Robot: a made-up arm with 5 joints.
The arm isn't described. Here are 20 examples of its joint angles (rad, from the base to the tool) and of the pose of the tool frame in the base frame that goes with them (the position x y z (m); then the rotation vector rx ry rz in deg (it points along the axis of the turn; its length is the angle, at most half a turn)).
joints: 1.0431 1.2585 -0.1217 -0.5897 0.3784
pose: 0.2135 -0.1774 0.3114 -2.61 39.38 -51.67
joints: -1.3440 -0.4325 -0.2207 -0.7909 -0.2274
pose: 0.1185 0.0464 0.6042 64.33 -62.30 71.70
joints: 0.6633 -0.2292 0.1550 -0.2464 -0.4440
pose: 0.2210 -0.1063 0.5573 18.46 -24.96 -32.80
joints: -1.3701 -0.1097 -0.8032 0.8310 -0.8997
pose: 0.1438 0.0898 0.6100 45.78 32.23 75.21
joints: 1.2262 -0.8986 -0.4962 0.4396 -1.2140
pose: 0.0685 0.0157 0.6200 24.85 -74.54 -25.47
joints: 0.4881 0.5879 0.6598 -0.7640 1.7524
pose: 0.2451 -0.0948 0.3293 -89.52 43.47 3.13
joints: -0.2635 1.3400 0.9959 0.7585 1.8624
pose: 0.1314 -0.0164 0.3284 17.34 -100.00 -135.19
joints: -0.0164 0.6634 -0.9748 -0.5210 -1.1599
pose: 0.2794 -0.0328 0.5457 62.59 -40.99 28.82
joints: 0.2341 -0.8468 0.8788 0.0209 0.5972
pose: 0.2176 -0.0277 0.5048 -33.57 7.65 -12.29
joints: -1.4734 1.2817 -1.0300 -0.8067 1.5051
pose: 0.1318 0.2281 0.3970 -46.16 -76.20 43.11
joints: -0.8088 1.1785 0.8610 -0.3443 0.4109
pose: 0.1580 0.0569 0.2733 -56.72 85.48 53.68
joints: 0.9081 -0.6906 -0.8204 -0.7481 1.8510
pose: 0.0812 0.0020 0.6252 92.43 58.12 130.88
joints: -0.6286 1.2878 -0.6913 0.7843 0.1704
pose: 0.2742 0.1203 0.3385 -33.04 74.75 36.53
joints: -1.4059 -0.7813 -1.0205 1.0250 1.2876
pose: 0.0994 -0.0363 0.5759 -29.16 -74.27 38.59
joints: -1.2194 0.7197 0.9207 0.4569 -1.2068
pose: 0.1739 0.0985 0.3018 -23.12 99.21 -22.37
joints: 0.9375 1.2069 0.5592 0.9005 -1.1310
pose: 0.1448 -0.1041 0.2622 -84.33 -116.78 95.52
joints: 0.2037 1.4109 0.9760 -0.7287 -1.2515
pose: 0.1735 -0.0529 0.2637 63.53 77.29 -66.93
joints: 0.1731 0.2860 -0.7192 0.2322 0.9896
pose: 0.2835 -0.0348 0.5304 -57.20 -4.97 -15.10
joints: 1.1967 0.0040 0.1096 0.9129 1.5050
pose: 0.1571 -0.1477 0.4614 -36.73 80.86 -10.53
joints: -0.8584 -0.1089 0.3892 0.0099 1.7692
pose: 0.2215 0.1086 0.4510 -100.92 -31.73 49.09
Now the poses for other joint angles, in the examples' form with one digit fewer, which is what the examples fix.
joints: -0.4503 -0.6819 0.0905 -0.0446 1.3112
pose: 0.193 0.033 0.566 -63.0 -45.3 -2.5
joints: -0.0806 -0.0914 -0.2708 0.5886 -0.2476
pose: 0.264 0.002 0.560 13.6 14.2 3.1
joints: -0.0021 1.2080 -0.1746 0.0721 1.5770
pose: 0.273 -0.015 0.296 -80.6 49.7 49.1
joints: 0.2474 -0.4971 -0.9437 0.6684 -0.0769
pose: 0.111 -0.008 0.621 -1.2 -43.8 -11.7
